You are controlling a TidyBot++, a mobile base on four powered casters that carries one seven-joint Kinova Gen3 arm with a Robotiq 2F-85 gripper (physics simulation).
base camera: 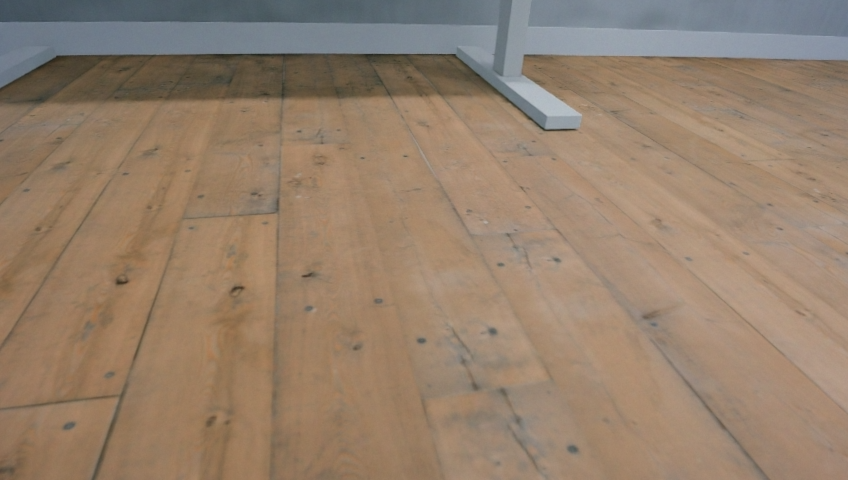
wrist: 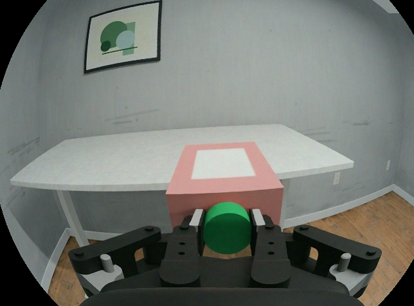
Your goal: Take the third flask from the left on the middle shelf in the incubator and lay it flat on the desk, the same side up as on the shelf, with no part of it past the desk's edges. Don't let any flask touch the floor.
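Frame: origin at the arm's base, x ahead, y left, z up, level; millimetres.
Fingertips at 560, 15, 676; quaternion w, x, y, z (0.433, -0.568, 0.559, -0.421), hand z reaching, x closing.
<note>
Offsets run from my fingertips to a thing's middle, as dx, dy, dz. "spot": to the spot under its first point.
A pink flask (wrist: 225, 186) with a white label on top and a green cap shows in the wrist view, ahead of the fingers, label side up. My gripper (wrist: 227, 221) is shut on its green cap, one finger on each side. The flask looks level, and floor shows below the cap. The desk (wrist: 115, 160) has a pale top and stands against the wall beyond the flask. The flask's far part covers some of the desk's near edge and top in this view; I cannot tell the gap between them. In the base camera view the flask and gripper do not show.
In the base camera view a grey desk leg {spot: +857, -253, -944} (base camera: 510, 38) stands on a long foot {spot: +639, -287, -1038} (base camera: 535, 102) at the upper right. Part of another foot {spot: +813, +950, -1041} (base camera: 22, 62) shows at the far left. A framed picture (wrist: 145, 30) hangs on the grey wall above the desk.
</note>
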